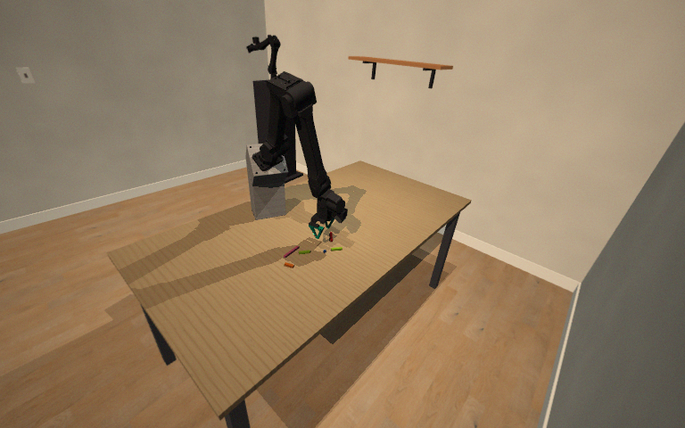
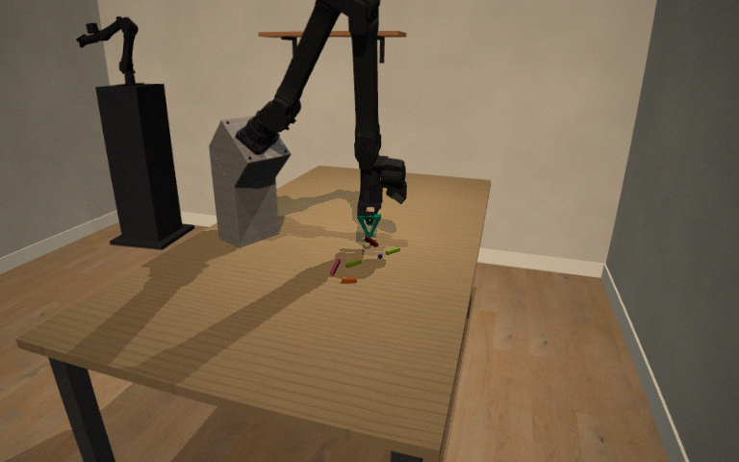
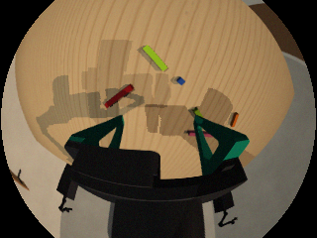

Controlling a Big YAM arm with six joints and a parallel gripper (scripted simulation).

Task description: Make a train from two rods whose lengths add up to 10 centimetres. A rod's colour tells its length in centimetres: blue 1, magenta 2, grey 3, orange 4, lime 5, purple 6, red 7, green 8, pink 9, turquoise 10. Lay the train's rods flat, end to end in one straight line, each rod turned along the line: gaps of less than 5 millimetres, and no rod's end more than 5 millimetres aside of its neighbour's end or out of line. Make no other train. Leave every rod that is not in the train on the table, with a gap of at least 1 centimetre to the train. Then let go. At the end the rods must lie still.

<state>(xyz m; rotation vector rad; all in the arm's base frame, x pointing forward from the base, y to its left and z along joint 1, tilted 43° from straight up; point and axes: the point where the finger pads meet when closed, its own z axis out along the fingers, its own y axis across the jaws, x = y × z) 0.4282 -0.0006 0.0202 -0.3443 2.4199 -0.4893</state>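
Right now the blue rod is 7 cm below my hand, 4 cm ahead of it and 3 cm to the right of it. From my hand the other things lie so: pink rod: 13 cm to the right, 7 cm below, 7 cm behind; then orange rod: 20 cm to the right, 7 cm below, 2 cm behind; then red rod: 8 cm to the left, 7 cm below, 1 cm behind.
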